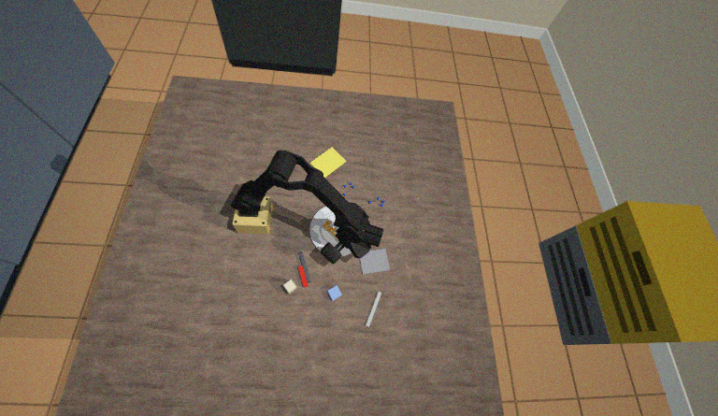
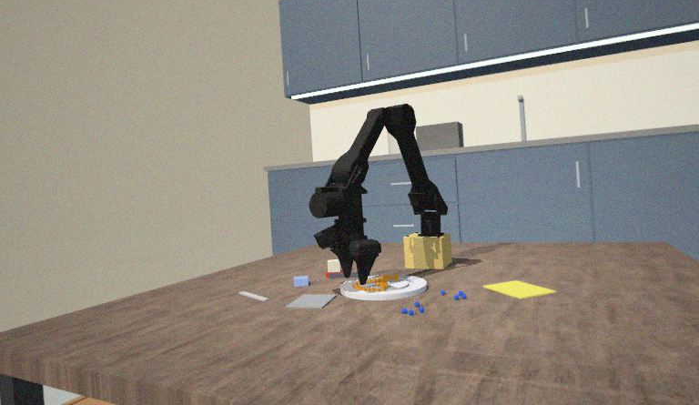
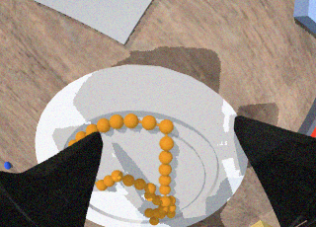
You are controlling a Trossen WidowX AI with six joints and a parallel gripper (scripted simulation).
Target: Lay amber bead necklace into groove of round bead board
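Now: gripper tip 11 cm short of the grey square tile, 5 cm to the left of it and 2 cm above it. Round my gripper tip: cream cube: 18 cm behind, 15 cm to the right; red stick: 13 cm behind, 9 cm to the right, 2 cm below; light blue cube: 3 cm behind, 16 cm to the right, 1 cm below.
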